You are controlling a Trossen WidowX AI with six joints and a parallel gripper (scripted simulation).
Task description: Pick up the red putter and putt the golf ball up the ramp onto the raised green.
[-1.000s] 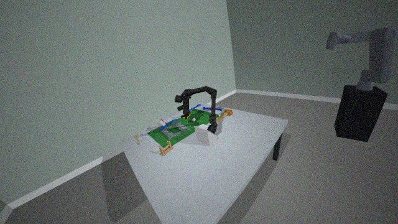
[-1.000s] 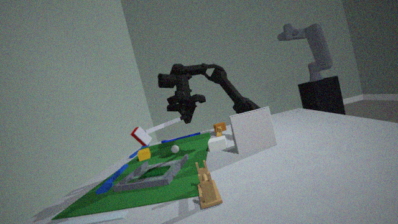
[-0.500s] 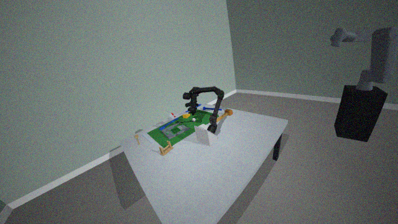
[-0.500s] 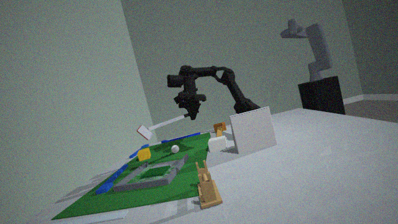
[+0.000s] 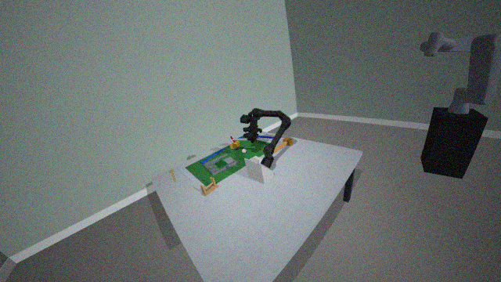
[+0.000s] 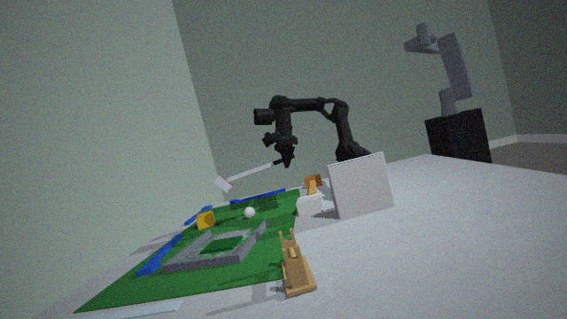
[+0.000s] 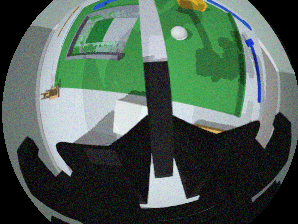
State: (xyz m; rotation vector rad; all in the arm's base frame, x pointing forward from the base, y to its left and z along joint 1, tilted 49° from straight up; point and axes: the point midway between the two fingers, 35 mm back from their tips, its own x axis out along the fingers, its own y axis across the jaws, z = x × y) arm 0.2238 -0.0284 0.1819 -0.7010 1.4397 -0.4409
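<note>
My gripper tip is 5 cm past the white block, 6 cm to the right of it and 13 cm above it. The rest, counted from my gripper tip: yellow block: 37 cm ahead, 10 cm to the right, 13 cm below; red putter: 11 cm ahead, 2 cm to the left, 2 cm above; white golf ball: 18 cm ahead, 4 cm to the right, 13 cm below.
</note>
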